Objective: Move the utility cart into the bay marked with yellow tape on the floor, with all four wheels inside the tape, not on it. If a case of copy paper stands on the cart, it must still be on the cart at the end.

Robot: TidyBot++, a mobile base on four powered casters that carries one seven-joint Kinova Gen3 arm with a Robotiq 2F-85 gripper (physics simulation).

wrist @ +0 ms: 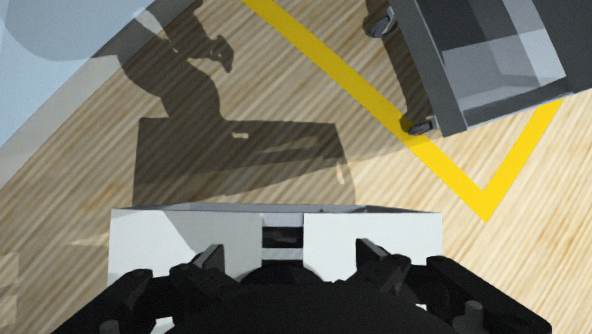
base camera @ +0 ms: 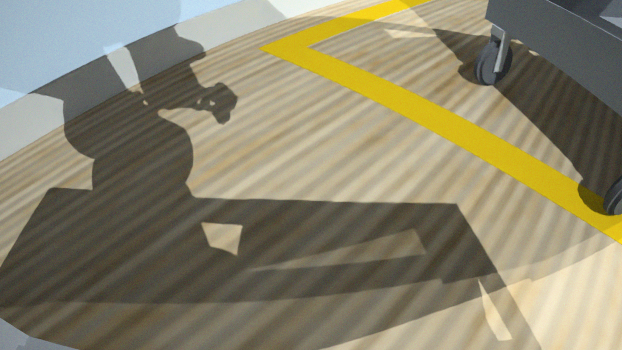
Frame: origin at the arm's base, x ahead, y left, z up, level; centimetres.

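Seen in the pictures: gripper, fingertip midpoint: (wrist: 290, 256).
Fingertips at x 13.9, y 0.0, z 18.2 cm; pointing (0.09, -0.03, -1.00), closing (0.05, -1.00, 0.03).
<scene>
Offsets run from my fingertips to a thing's top centre. "*": to the spot under its first point.
The grey utility cart @(* dx +44.3, dy -37.0, dz -40.8 cm) (base camera: 565, 45) (wrist: 430, 65) stands at the upper right in both views, partly cut off. Its near wheel @(dx +24.9, dy -44.6, dz -47.8 cm) (base camera: 616, 197) (wrist: 421, 127) is on or right at the inner edge of the yellow tape @(* dx +45.6, dy -18.7, dz -57.7 cm) (base camera: 440, 117) (wrist: 345, 75). Another wheel @(dx +58.4, dy -33.3, dz -48.6 cm) (base camera: 493, 62) (wrist: 382, 26) stands inside the tape. The other wheels are hidden or out of view. No case of copy paper can be made out on the visible part of the cart. My gripper (wrist: 290, 256) is open and empty above my own white base, apart from the cart.
A pale blue wall (base camera: 75, 40) (wrist: 50, 30) with a grey baseboard (base camera: 30, 120) (wrist: 45, 130) runs along the left. One tape corner @(* dx +71.3, dy +10.2, dz -57.7 cm) (base camera: 285, 46) lies near the wall, another (wrist: 485, 202) to the right of my base. My white base (wrist: 150, 230) fills the lower wrist view, and its shadow falls on the wooden floor.
</scene>
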